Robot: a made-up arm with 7 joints.
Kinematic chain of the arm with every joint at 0, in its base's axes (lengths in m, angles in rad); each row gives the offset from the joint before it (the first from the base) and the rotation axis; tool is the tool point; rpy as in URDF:
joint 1: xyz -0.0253 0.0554 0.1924 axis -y
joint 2: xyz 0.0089 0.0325 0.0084 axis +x
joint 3: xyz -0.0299 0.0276 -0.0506 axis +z
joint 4: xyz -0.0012 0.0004 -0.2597 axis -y
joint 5: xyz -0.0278 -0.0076 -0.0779 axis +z
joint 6: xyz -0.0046 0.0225 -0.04 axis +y
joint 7: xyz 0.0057 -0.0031 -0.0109 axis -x
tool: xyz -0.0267 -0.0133 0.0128 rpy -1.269 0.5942 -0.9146
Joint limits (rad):
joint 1: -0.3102..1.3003
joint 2: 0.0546..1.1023
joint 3: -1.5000..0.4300
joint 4: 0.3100..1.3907
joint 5: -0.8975..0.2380
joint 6: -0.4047..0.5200
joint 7: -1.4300..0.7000
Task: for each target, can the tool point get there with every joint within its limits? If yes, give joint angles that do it. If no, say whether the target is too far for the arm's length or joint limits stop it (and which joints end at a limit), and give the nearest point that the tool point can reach.
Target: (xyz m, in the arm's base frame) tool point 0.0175 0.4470 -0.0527
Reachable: yes | joints 0.0944 0.9580 -0.7169 0.7368 -0.4148 -0.1137 -0.8122
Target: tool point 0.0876 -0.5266 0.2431
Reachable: no: too far | nearest point 0.3278 0.0001 0.0945 | short by 0.598 m
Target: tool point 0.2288 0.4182 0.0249
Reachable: yes | joints 0.9969 0.7672 -0.4082 0.5133 -0.2196 0.0248 -1.1777
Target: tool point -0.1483 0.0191 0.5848
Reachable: no: joint limits stop it (at a limit: joint 1, joint 2, joint 4, joint 5, joint 6, joint 7) | nearest point 0.0922 0.4512 0.2719 | short by 0.585 m
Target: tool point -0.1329 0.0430 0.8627
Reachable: no: too far | nearest point 0.0983 0.4483 0.2725 | short by 0.752 m
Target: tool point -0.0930 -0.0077 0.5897
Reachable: no: joint limits stop it (at a limit: joint 1, joint 2, joint 4, joint 5, joint 6, joint 7) | nearest point 0.1116 0.4418 0.2725 | short by 0.587 m
